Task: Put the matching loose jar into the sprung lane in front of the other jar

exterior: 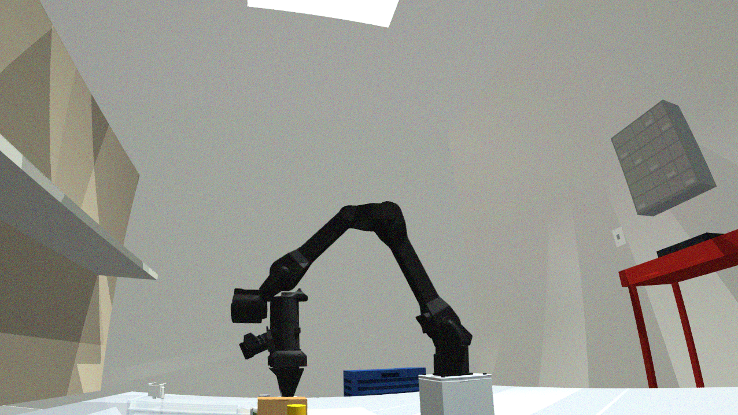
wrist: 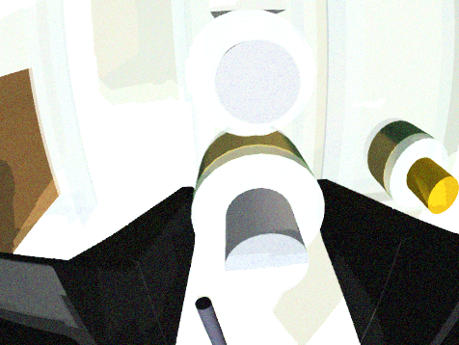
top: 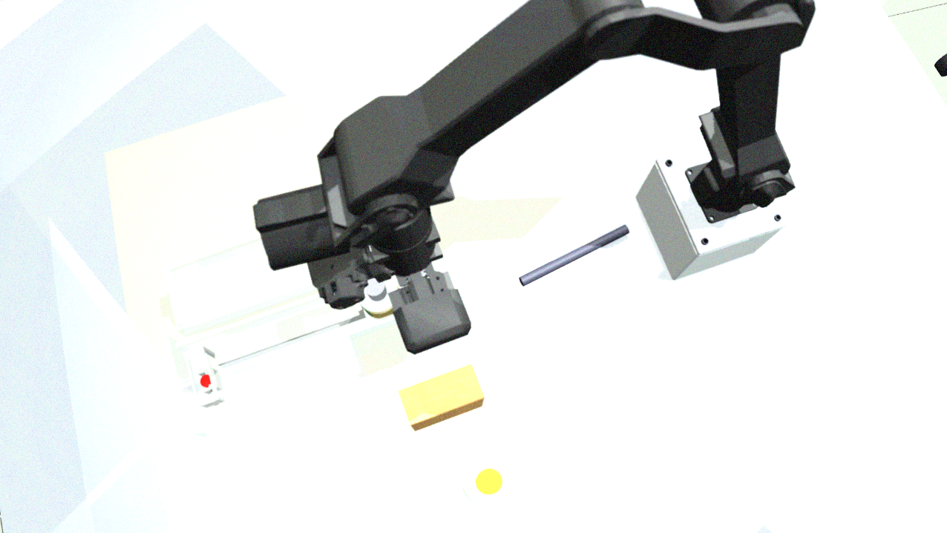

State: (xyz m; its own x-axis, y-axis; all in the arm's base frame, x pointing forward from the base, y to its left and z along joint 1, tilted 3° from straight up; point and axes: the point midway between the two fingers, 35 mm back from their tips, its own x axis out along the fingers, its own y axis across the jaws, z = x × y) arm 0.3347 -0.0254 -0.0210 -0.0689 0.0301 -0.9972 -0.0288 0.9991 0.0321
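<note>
The clear sprung lane is 15 cm ahead of my gripper tip, 3 cm to the left of it and 3 cm below it. From my gripper tip the other things lie so: red mark 23 cm ahead, 4 cm to the left, 2 cm above; dark rod 18 cm behind, 4 cm below, 2 cm to the left.
</note>
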